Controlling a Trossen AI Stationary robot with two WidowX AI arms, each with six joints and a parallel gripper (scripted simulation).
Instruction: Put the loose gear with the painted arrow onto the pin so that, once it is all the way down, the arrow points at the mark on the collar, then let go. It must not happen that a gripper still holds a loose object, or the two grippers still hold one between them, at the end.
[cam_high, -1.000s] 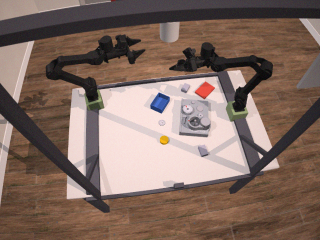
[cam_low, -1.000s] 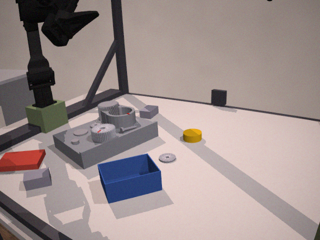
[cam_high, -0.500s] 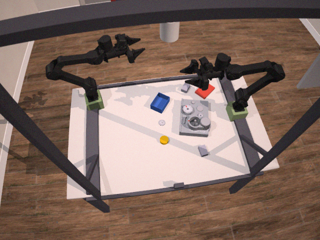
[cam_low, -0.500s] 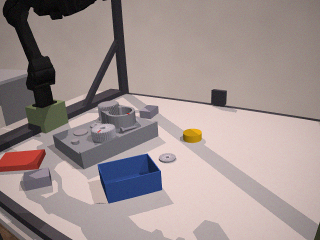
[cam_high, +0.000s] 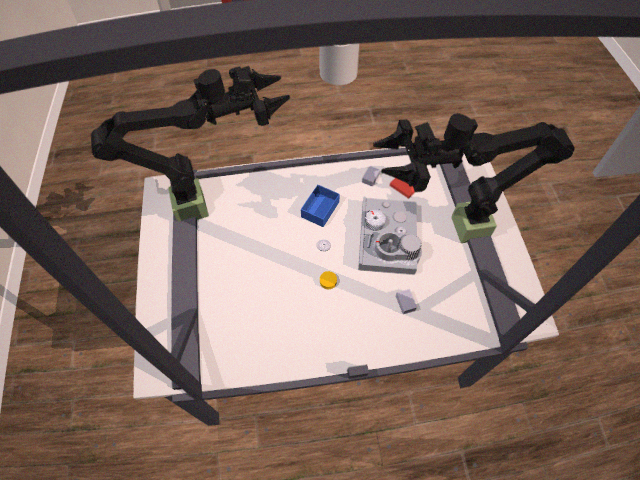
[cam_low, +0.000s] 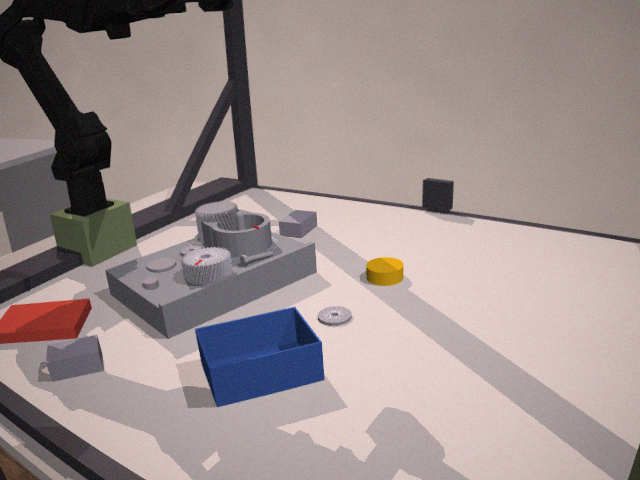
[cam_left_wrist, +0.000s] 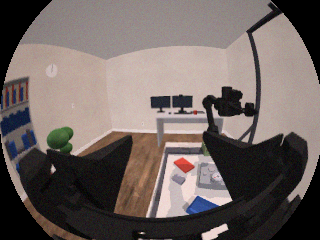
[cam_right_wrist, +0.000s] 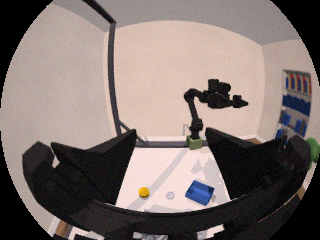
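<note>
Now: the gear 50 mm ahead of my right hand, 10 mm to the left of it and 350 mm below it. Also, from my right hand: yellow disc: 150 mm behind, 130 mm to the left, 390 mm below; blue bin: 110 mm ahead, 180 mm to the left, 390 mm below; red slab: 250 mm ahead, 110 mm to the right, 390 mm below.
</note>
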